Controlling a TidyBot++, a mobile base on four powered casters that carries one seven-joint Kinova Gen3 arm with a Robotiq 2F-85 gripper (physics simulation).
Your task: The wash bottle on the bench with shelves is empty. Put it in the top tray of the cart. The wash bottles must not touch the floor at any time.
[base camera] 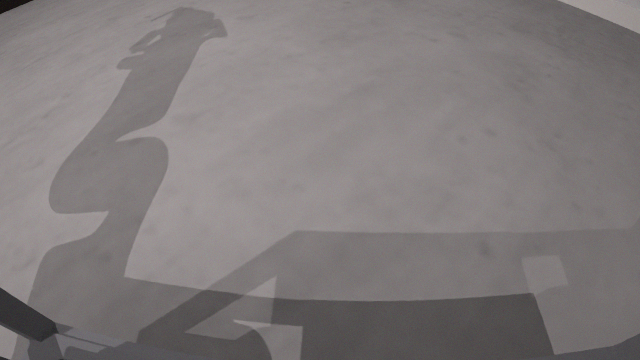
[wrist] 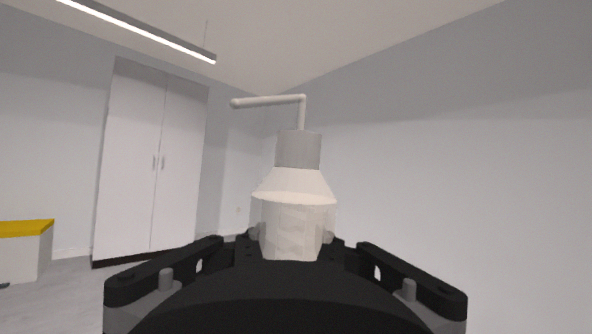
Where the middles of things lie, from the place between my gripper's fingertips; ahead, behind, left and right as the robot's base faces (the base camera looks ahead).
The white wash bottle [wrist: 292, 211] lies 40 mm behind my hand and 30 mm above it.
